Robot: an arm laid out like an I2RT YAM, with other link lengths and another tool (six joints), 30 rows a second.
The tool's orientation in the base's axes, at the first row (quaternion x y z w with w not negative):
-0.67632 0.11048 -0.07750 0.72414
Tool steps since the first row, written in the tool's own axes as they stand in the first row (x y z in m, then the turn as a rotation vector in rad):
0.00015 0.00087 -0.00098 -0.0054 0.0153 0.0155
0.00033 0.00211 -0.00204 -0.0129 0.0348 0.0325
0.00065 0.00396 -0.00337 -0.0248 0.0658 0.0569
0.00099 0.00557 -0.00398 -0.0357 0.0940 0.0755
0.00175 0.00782 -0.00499 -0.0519 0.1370 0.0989
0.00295 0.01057 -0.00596 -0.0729 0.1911 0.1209
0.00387 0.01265 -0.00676 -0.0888 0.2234 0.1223
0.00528 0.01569 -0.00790 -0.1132 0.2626 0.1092
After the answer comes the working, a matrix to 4 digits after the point.
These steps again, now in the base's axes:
-0.00015 -0.00092 -0.00093 -0.0017 0.0174 -0.0140
-0.00030 -0.00190 -0.00225 -0.0051 0.0372 -0.0320
-0.00041 -0.00312 -0.00419 -0.0113 0.0661 -0.0608
-0.00031 -0.00368 -0.00585 -0.0179 0.0889 -0.0871
0.00007 -0.00469 -0.00819 -0.0289 0.1188 -0.1277
0.00087 -0.00573 -0.01106 -0.0453 0.1494 -0.1791
0.00147 -0.00659 -0.01323 -0.0615 0.1573 -0.2103
0.00241 -0.00784 -0.01641 -0.0899 0.1539 -0.2488

The tool's axes in the first row as the columns of a matrix, in the base's axes (rounded; the answer above uses it unrounded):
0.9636 -0.0372 0.2648
-0.2617 0.0732 0.9624
-0.0552 -0.9966 0.0608

